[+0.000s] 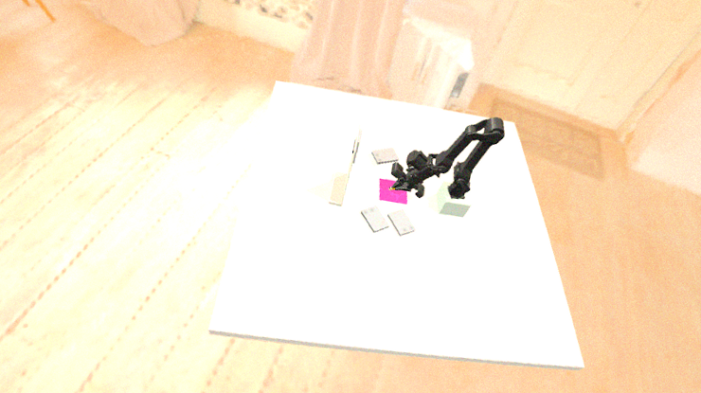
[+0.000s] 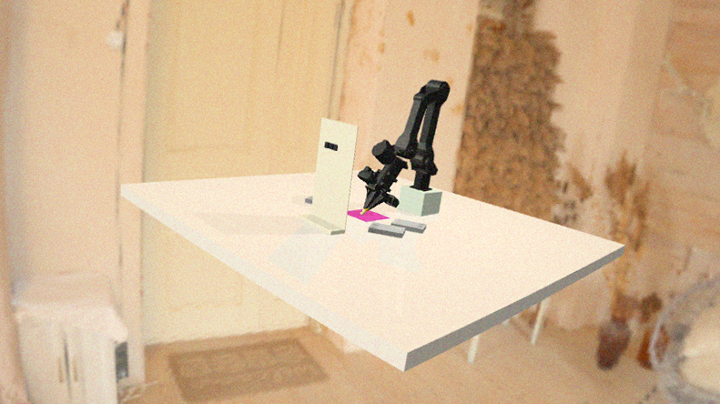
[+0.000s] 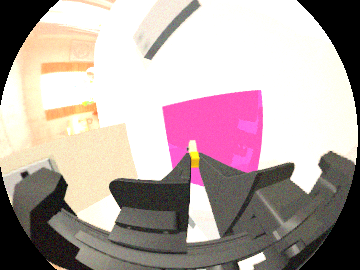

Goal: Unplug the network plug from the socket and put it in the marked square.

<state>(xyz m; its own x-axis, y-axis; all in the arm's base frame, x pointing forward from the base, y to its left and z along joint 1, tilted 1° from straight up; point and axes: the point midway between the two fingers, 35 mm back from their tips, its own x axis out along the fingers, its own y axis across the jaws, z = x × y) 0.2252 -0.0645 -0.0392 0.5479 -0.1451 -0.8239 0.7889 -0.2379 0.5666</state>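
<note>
Now: the plug right at my gripper tip. The rest, counted from my gripper tip: upright panel 210 mm ahead, 10 mm to the right, 130 mm above; magenta marked square 10 mm behind, 20 mm below.
</note>
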